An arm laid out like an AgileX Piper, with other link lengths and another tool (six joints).
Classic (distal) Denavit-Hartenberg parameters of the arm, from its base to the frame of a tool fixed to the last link. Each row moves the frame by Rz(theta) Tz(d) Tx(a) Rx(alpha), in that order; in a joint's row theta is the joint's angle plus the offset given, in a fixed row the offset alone. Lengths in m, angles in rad.
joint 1: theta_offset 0  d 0.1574  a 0  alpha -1.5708
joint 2: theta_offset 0.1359  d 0  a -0.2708  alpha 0
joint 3: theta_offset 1.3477  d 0  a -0.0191  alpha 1.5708
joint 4: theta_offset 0  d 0.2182  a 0  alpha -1.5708
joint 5: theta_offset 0  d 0  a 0  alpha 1.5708
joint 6: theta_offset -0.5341  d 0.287  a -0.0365  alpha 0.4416
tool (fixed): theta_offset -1.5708  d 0.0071  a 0  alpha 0
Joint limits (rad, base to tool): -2.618..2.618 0..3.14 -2.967..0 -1.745..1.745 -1.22..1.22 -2.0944..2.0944
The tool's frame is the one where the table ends.
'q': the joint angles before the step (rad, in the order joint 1, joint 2, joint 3, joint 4, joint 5, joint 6). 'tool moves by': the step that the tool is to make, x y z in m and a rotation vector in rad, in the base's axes. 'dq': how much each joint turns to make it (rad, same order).
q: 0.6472, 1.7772, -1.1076, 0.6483, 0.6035, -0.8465
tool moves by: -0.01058, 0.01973, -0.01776, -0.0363, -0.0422, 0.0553
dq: 0.0901, 0.0520, -0.0110, -0.0561, -0.0756, 0.0363
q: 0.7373, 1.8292, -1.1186, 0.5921, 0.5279, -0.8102
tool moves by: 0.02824, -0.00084, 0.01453, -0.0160, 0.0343, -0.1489
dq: 0.0043, 0.0144, -0.1212, -0.1891, 0.0675, 0.3317
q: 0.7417, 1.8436, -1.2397, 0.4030, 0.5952, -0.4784
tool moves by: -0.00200, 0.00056, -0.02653, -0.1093, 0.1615, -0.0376
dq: 0.0000, 0.1514, -0.2352, -0.0900, 0.2529, 0.1754
